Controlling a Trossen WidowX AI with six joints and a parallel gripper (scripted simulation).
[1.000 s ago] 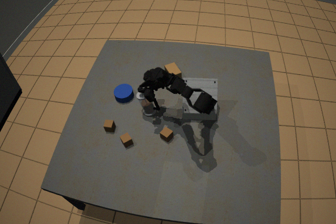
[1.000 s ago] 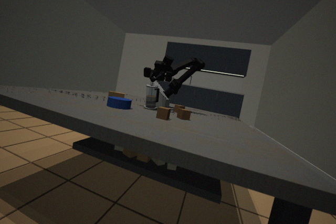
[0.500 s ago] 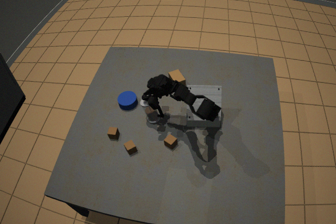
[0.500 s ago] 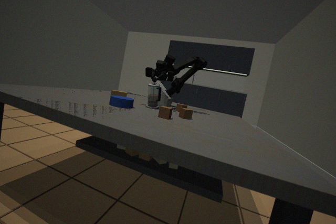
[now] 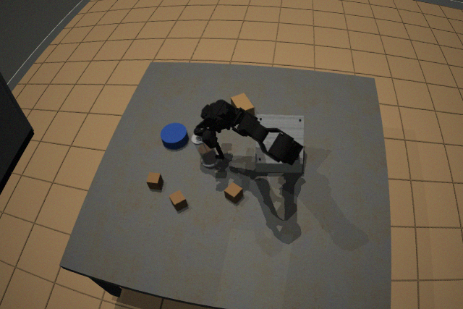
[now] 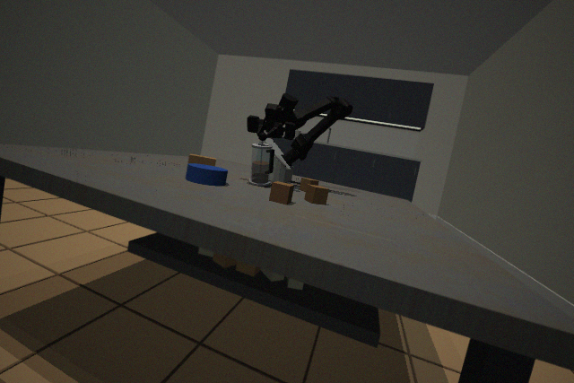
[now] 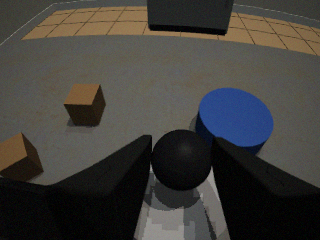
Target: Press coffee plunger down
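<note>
Now: the glass coffee press 80 mm below my gripper tip, 40 mm behind it and 10 mm to the left of it. Round my gripper tip: blue disc 150 mm below, 140 mm ahead, 100 mm to the right.
</note>
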